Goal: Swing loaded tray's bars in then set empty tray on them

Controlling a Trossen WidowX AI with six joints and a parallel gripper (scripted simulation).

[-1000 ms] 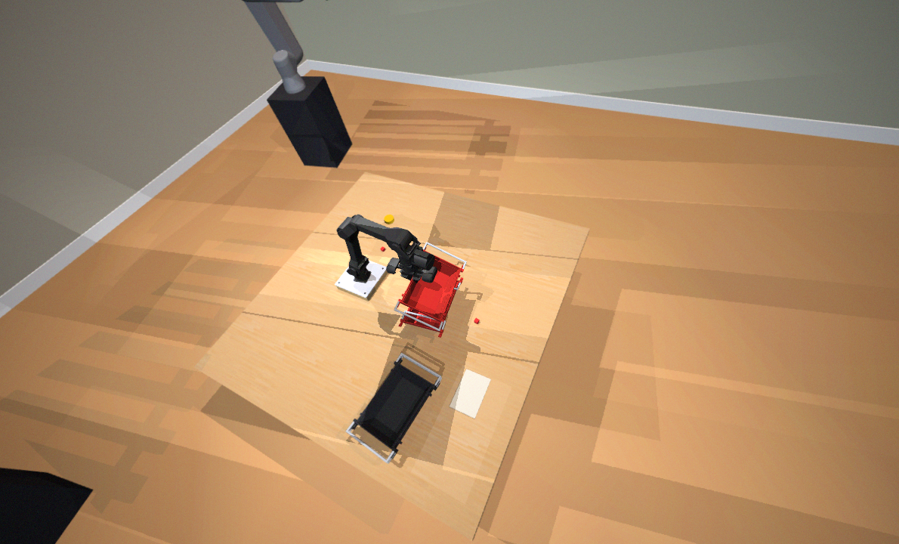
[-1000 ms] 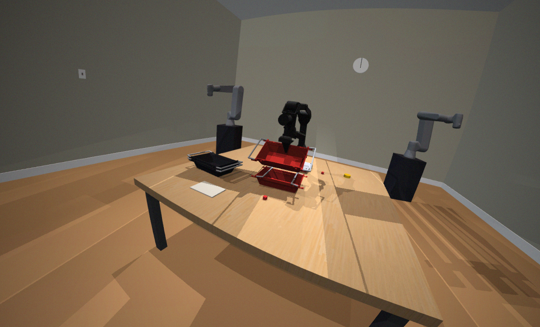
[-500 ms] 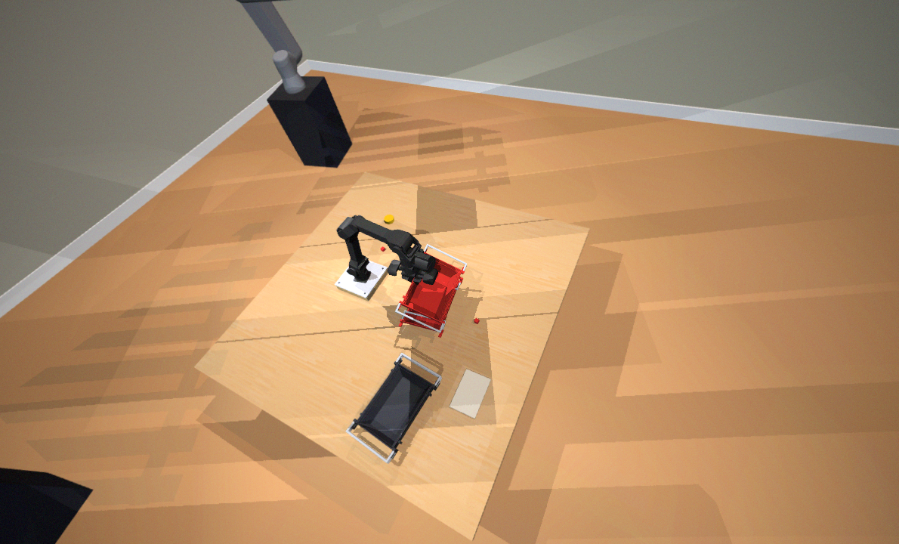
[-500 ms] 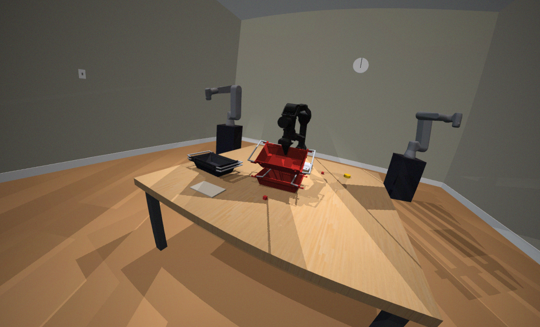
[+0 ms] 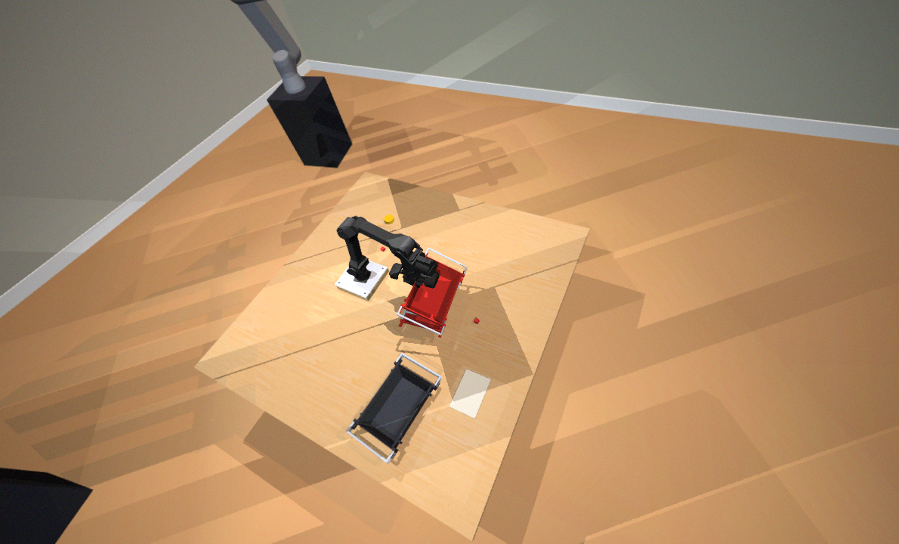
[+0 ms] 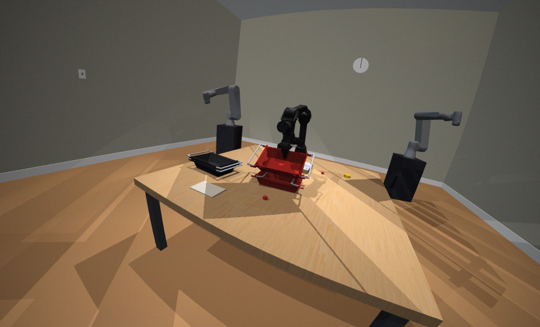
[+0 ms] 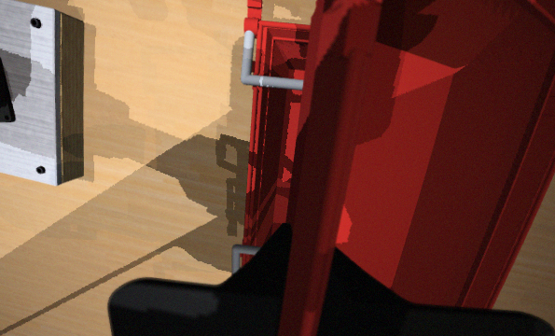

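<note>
My gripper tip is now 7 cm short of the red tray and 1 cm to the left of it. Round my gripper tip: yellow disc 34 cm behind, 45 cm to the left, 14 cm below; white card 28 cm ahead, 32 cm to the right, 15 cm below.
</note>
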